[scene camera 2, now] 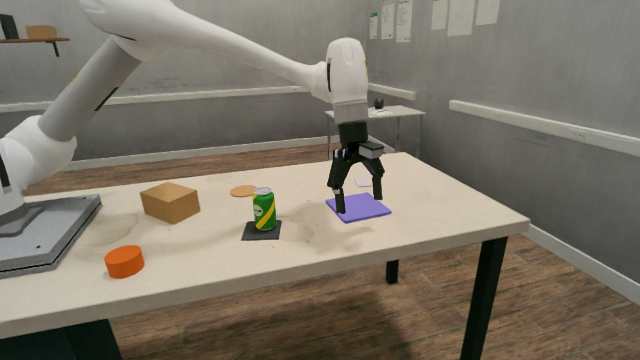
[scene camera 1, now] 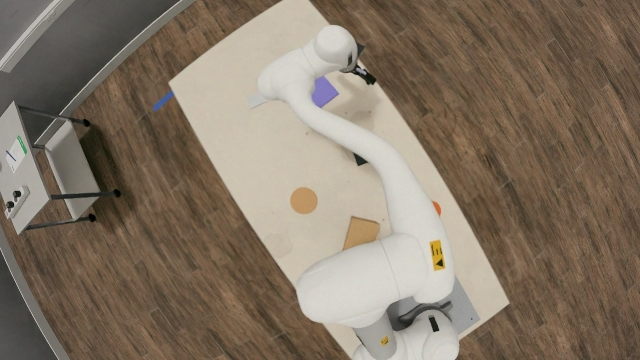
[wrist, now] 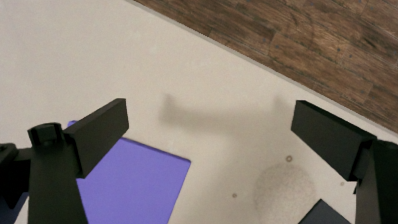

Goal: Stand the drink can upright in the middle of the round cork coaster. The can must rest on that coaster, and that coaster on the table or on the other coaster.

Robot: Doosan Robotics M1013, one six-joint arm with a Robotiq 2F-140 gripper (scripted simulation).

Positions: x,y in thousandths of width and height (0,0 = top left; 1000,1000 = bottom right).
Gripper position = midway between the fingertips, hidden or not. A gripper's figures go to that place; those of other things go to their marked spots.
Labels:
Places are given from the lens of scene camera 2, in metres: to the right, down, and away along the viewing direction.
my gripper (scene camera 2: 563,574): 0.11, 0.07, 0.89
purple pad (scene camera 2: 566,574): 0.14, 0.09, 1.07
orange disc (scene camera 2: 196,726): -0.46, 0.19, 0.77
cardboard box (scene camera 2: 270,565): -0.45, 0.07, 0.99
The marked spots on the orange disc and the purple pad are 0.68 m apart.

